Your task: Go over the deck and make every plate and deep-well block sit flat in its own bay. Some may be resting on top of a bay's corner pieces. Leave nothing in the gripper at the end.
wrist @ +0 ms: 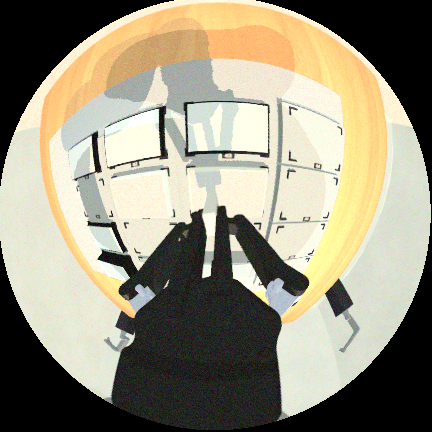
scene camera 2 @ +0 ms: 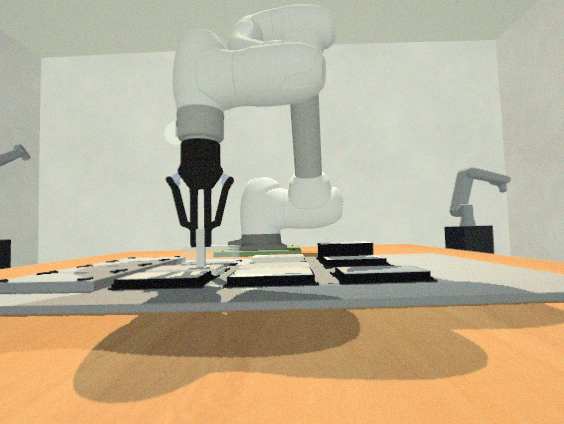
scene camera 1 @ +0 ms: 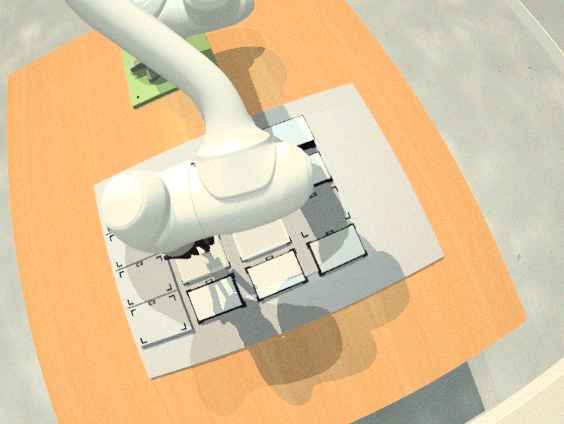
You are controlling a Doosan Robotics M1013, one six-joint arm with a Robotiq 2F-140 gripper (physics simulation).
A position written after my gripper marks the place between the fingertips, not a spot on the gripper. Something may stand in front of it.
Note:
I see my gripper point(scene camera 2: 201, 266), a tall white block point(scene camera 2: 226, 254) and a black-edged plate point(wrist: 105, 235).
My gripper is seen too in the wrist view point(wrist: 213, 200).

